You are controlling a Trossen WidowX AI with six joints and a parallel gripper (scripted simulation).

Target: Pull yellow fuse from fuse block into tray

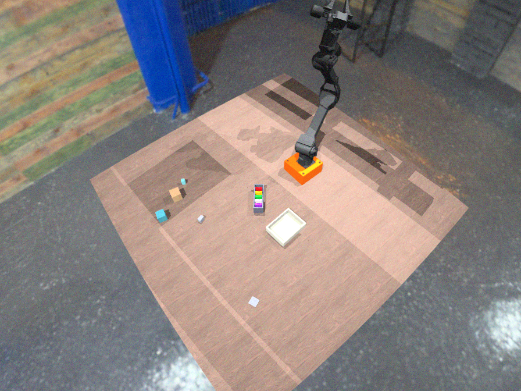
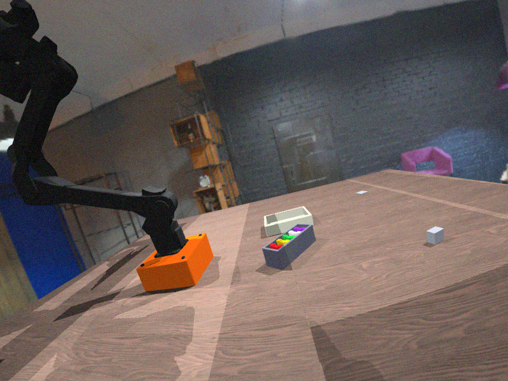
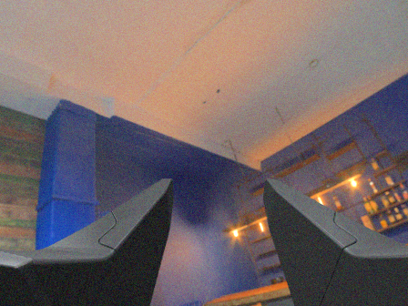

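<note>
My gripper tip is now 510 mm short of the yellow fuse, 130 mm to the right of it and 670 mm above it. From my gripper tip the other things lie so: red fuse 490 mm ahead, 110 mm to the left, 670 mm below; green fuse 520 mm ahead, 140 mm to the left, 670 mm below; white fuse 530 mm ahead, 160 mm to the left, 670 mm below.
</note>
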